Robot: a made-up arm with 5 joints.
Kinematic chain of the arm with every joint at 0, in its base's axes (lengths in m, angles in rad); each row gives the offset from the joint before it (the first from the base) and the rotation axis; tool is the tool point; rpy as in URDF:
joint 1: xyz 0.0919 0 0.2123 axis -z
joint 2: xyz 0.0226 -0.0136 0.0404 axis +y
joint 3: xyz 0.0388 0 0.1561 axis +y
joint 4: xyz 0.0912 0 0.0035 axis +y
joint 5: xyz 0.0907 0.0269 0 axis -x
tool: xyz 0 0 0 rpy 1.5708 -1.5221 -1.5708
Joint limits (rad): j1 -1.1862..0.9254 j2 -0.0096..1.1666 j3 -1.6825..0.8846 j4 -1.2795..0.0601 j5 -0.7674..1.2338
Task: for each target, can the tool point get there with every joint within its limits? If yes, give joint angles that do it. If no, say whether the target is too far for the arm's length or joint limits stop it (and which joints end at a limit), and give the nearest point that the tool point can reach.
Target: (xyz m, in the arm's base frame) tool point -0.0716 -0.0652 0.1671
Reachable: no: joint limits stop it (at a limit: joint 1, joint 2, joint 3, joint 4) | nearest point 0.1601 -0.0684 0.1182 | short by 0.237 m
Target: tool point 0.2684 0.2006 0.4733
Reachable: yes | joints -0.7995 0.8246 -1.4867 -0.5305 -0.4358
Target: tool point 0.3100 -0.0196 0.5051
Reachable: yes | joints 0.1505 0.6236 -1.2697 -0.8964 0.0190
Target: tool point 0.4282 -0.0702 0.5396
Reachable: no: too far | nearest point 0.3644 -0.0569 0.4813 | short by 0.087 m
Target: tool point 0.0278 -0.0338 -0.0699
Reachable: no: joint limits stop it (at a limit: joint 1, joint 2, joint 3) | nearest point 0.1608 -0.0694 0.1174 | short by 0.232 m
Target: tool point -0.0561 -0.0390 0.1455
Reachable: no: joint limits stop it (at a limit: joint 1, joint 2, joint 3, joint 4) | nearest point 0.1155 0.0937 0.1182 | short by 0.219 m
